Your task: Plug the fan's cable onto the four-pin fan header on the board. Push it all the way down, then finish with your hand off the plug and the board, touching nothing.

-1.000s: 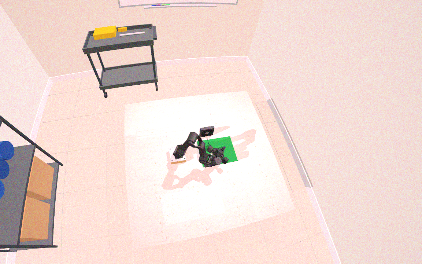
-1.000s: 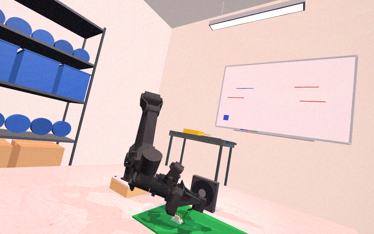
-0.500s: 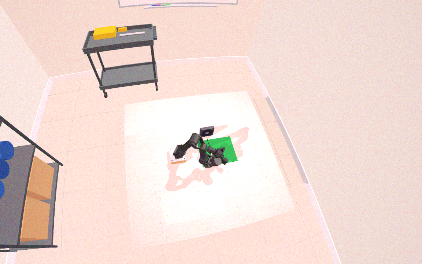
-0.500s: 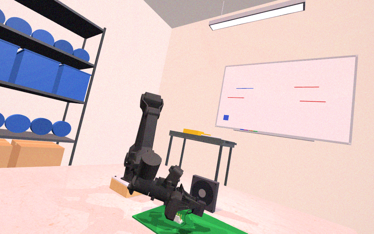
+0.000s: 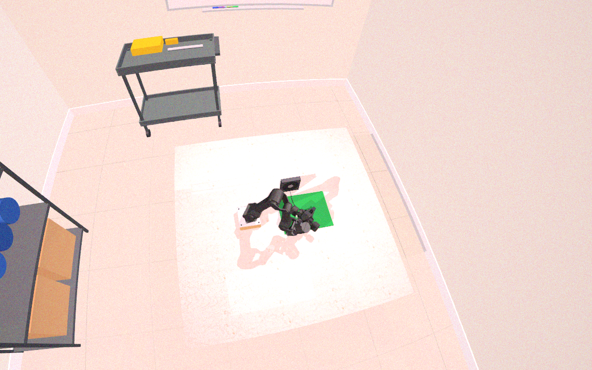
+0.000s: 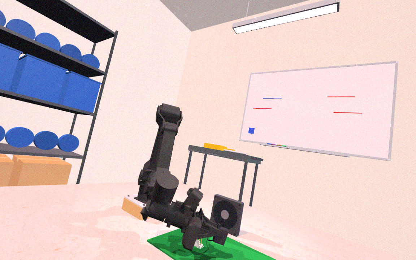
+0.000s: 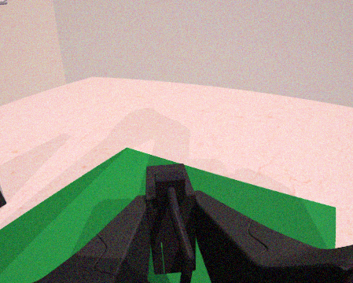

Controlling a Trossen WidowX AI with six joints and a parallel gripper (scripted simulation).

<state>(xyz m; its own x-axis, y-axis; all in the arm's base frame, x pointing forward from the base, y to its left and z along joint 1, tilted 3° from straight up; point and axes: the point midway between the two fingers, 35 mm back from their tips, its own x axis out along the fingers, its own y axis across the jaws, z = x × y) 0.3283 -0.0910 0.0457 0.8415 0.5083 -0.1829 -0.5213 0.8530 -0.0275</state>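
The green board lies 3 cm behind my gripper tip, 3 cm to the left of it and 9 cm below it. From my gripper tip the other things lie so: fan 6 cm behind, 20 cm to the left, 2 cm below; then dark plug 1 cm below.
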